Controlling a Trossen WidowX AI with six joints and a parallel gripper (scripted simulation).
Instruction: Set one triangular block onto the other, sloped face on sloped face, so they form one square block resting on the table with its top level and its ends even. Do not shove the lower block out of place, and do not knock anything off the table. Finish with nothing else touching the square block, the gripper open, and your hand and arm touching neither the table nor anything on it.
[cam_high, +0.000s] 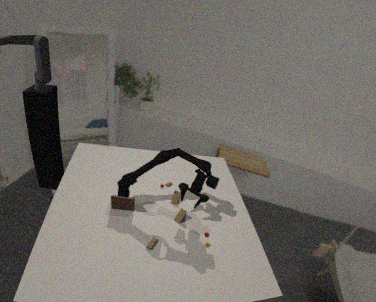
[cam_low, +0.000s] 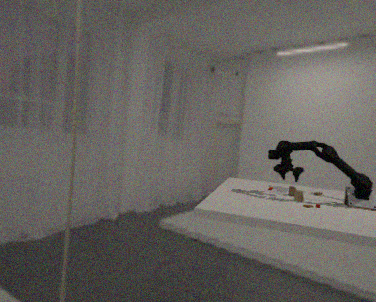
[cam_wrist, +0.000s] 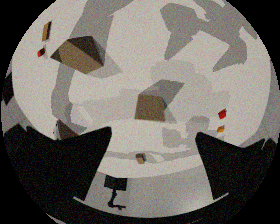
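The tan triangular block lies 8 cm below my gripper tip, 3 cm behind it and 2 cm to the right of it. From my gripper tip the other things lie so: yellow piece: 23 cm to the right, 11 cm ahead, 9 cm below.
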